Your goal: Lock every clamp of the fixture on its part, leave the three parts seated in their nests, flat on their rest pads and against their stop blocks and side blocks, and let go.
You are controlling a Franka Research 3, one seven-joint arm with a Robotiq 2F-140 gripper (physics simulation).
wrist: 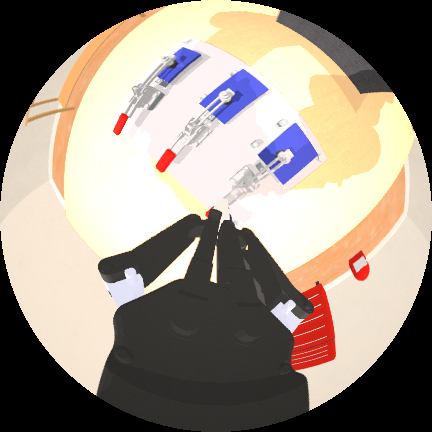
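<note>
A white fixture plate (235, 150) carries three blue parts and three clamps with red handles. The left part (186, 60), the middle part (245, 90) and the right part (297, 145) each have a clamp tip over them. The left handle (120, 124) and middle handle (165, 160) point toward the lower left, their arms stretched out low. The right clamp (247, 180) also reaches out over its part; its red handle (210, 212) is mostly hidden behind the fingertips. My gripper (219, 206) is shut and empty, its tips at that handle; contact cannot be told. Exact seating against the blocks cannot be told.
A dark grey strip (335, 50) lies at the upper right. A red slatted object (315, 330) and a small red object with a white patch (359, 265) are at the lower right, beyond the orange table edge (350, 244). A wooden frame piece (50, 114) shows at the left.
</note>
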